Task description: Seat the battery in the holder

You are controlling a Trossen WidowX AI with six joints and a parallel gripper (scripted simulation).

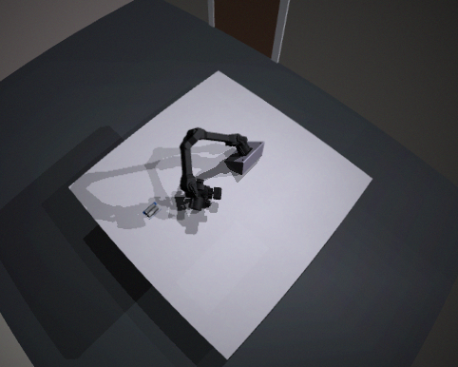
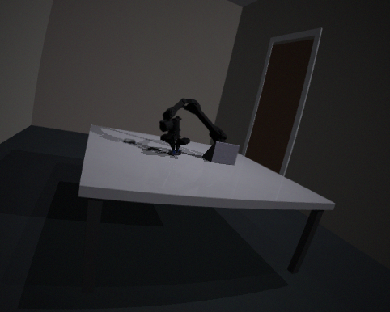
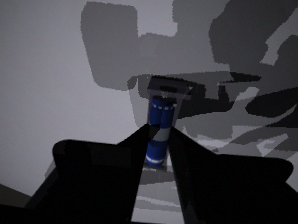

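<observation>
My gripper tip is 10 mm below the blue battery. Round my gripper tip: battery blister pack: 240 mm ahead, 190 mm to the right, 10 mm below.
</observation>
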